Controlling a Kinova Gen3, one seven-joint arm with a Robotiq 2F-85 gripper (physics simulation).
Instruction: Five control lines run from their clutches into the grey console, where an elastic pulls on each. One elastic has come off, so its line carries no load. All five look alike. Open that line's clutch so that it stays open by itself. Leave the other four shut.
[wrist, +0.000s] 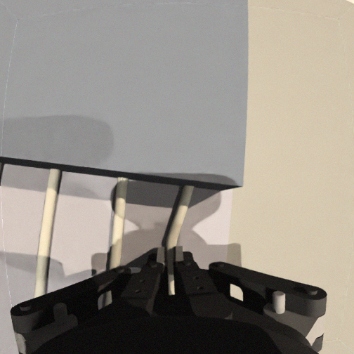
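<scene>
The grey console (125, 75) fills the upper left of the wrist view, its dark front edge running across the middle. My gripper (170, 257) is shut on the rightmost cream line (180, 212), a little in front of the console. This line leaves the console near its right corner, bends down-left to the fingertips, and shows again as a thin strip between the fingers. A second line (120, 215) runs nearly straight to the left of the gripper and passes behind its linkage. A third line (46, 232) stands farther left. A dark sliver shows at the left edge. The clutches do not show.
A pale pinkish surface (80, 215) lies under the lines in front of the console. A beige surface (300, 125) extends along the right side. The gripper's wide linkages reach close to the second and third lines. Shadows fall across the console and the lines.
</scene>
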